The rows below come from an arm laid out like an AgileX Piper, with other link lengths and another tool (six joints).
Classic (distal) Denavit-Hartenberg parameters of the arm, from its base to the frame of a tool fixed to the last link. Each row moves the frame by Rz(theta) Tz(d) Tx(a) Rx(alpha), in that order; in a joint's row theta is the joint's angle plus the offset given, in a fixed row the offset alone. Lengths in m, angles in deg.
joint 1: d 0.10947  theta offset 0  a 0  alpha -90
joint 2: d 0  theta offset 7.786  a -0.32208  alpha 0
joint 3: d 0  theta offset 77.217  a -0.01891  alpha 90
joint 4: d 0.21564  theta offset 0  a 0  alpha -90
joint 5: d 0  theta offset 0  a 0  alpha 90
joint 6: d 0.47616  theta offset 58.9  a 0.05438  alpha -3
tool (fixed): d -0.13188  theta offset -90  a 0  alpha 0
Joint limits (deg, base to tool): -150..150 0..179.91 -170..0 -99.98..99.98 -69.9..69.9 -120..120
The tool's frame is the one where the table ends.
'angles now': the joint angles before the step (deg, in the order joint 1, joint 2, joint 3, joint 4, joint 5, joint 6). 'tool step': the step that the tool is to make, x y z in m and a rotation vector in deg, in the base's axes. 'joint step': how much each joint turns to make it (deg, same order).
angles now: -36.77 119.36 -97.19 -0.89 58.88 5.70
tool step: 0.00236 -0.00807 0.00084 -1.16 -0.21 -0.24
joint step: 0.00 0.25 -0.62 -0.99 -0.48 0.55
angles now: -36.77 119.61 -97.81 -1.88 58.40 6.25
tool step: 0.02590 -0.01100 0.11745 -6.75 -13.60 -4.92
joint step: 0.00 -13.75 0.68 0.77 -1.76 5.20
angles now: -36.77 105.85 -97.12 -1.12 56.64 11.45
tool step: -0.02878 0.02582 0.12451 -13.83 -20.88 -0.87
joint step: -0.01 -28.59 27.18 0.28 -23.58 1.67
